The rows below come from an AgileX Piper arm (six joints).
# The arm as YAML. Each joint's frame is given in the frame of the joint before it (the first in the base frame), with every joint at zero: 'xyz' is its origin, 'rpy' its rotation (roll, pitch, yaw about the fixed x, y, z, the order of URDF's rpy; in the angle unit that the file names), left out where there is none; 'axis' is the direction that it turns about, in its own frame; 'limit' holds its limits. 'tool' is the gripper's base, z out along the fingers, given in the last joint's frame.
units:
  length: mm
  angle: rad
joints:
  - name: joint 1
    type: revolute
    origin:
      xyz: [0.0, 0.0, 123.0]
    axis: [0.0, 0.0, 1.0]
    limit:
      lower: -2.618
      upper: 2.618
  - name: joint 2
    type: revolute
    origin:
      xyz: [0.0, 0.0, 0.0]
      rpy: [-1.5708, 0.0, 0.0]
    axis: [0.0, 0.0, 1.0]
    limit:
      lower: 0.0
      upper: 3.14
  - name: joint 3
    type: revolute
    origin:
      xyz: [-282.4, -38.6, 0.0]
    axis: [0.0, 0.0, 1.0]
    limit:
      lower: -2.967
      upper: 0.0
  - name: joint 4
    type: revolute
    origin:
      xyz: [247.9, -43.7, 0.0]
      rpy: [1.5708, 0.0, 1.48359]
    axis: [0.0, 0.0, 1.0]
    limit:
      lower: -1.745
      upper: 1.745
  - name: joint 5
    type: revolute
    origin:
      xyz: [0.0, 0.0, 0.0]
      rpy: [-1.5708, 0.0, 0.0]
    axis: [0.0, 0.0, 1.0]
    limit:
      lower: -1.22
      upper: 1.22
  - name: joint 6
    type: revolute
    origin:
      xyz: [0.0, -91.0, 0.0]
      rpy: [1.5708, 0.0, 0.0]
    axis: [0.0, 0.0, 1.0]
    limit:
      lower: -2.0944
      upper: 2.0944
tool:
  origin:
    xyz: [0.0, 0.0, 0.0]
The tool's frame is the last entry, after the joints.
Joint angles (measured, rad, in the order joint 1, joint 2, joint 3, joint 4, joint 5, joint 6), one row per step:
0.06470 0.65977 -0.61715 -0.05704 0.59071 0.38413
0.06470 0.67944 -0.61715 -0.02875 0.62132 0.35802
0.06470 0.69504 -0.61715 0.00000 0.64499 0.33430
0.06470 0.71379 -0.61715 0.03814 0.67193 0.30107
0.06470 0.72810 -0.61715 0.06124 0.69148 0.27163
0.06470 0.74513 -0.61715 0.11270 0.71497 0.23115
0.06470 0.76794 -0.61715 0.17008 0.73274 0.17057
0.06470 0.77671 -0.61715 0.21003 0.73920 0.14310
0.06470 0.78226 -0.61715 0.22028 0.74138 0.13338
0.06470 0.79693 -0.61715 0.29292 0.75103 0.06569
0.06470 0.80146 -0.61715 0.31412 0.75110 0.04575
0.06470 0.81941 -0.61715 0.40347 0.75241 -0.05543
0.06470 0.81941 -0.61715 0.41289 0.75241 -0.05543
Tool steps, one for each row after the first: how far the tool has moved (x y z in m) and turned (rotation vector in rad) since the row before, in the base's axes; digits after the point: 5 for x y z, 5 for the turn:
0.00208 0.00150 -0.00494 0.00305 0.05119 0.01378
0.00150 0.00162 -0.00382 0.00682 0.03999 0.01386
0.00170 0.00227 -0.00438 0.00890 0.04597 0.02084
0.00127 0.00148 -0.00321 -0.00157 0.03288 0.01949
0.00129 0.00325 -0.00362 0.01896 0.03946 0.02744
0.00248 0.00376 -0.00380 0.01189 0.03558 0.04154
0.00089 0.00254 -0.00116 0.02006 0.01295 0.01795
0.00073 0.00069 -0.00078 0.00317 0.00650 0.00662
0.00155 0.00461 -0.00152 0.02598 0.01404 0.04477
0.00068 0.00130 -0.00026 0.00778 0.00103 0.01232
0.00267 0.00541 -0.00074 0.02250 -0.00364 0.06314
-0.00001 0.00054 0.00023 0.00934 0.00060 -0.00108

